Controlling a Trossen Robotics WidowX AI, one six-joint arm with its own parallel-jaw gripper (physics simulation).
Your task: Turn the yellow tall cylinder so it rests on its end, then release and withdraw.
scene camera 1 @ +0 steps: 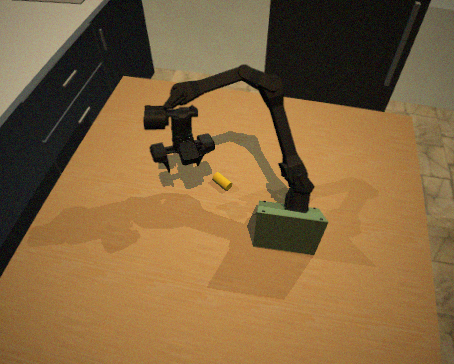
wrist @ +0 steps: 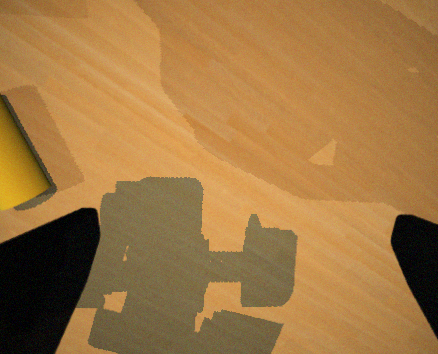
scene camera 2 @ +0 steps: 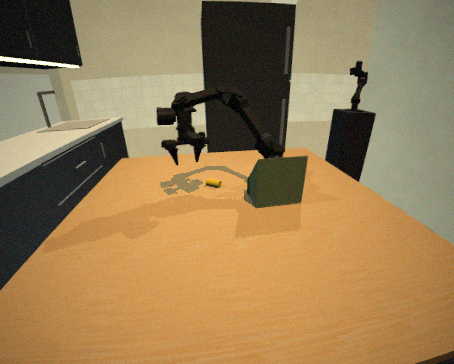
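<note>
The yellow cylinder (scene camera 1: 222, 181) (scene camera 2: 213, 183) (wrist: 19, 162) lies on its side on the wooden table (scene camera 1: 150, 310) (scene camera 2: 210, 290). In the wrist view part of it shows at the left edge, beyond the left fingertip. My gripper (scene camera 1: 184, 167) (scene camera 2: 187, 162) (wrist: 247, 225) is open and empty, pointing down. It hangs above the table, to the left of the cylinder in both scene views, and does not touch it.
The green base block (scene camera 1: 289, 232) (scene camera 2: 280, 182) under the arm stands to the right of the cylinder. A dark cabinet with a counter (scene camera 1: 45, 45) (scene camera 2: 30, 155) runs along the left. A second arm (scene camera 2: 358, 87) stands on a dark pedestal (scene camera 2: 349, 142) behind the table's right side.
</note>
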